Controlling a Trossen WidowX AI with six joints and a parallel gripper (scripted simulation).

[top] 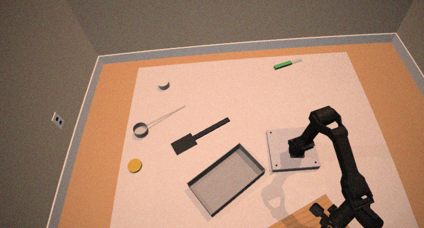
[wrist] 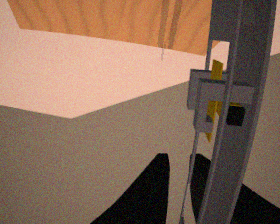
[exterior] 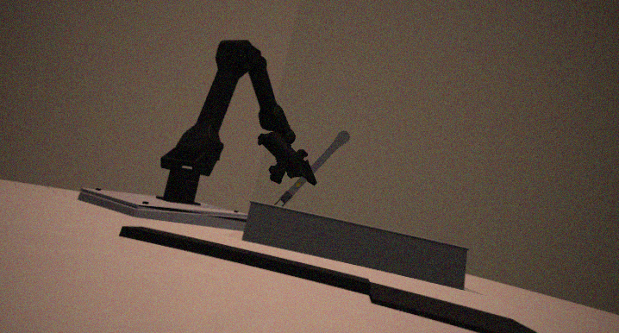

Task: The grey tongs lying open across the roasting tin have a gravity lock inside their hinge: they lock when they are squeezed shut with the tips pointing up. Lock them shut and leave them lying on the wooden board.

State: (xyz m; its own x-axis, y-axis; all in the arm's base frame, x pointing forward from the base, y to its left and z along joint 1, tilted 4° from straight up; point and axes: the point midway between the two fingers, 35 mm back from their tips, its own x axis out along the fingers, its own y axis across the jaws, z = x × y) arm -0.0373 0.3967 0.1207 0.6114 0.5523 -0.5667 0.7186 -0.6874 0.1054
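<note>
My gripper tip is 4 cm past the yellow slider, 4 cm to the left of it and 1 cm above it. From my gripper tip the other things lie so: grey roasting tin (33 cm ahead, 27 cm to the right, 13 cm below); wooden board (2 cm to the right, 15 cm below); black spatula (49 cm ahead, 49 cm to the right, 16 cm below).
</note>
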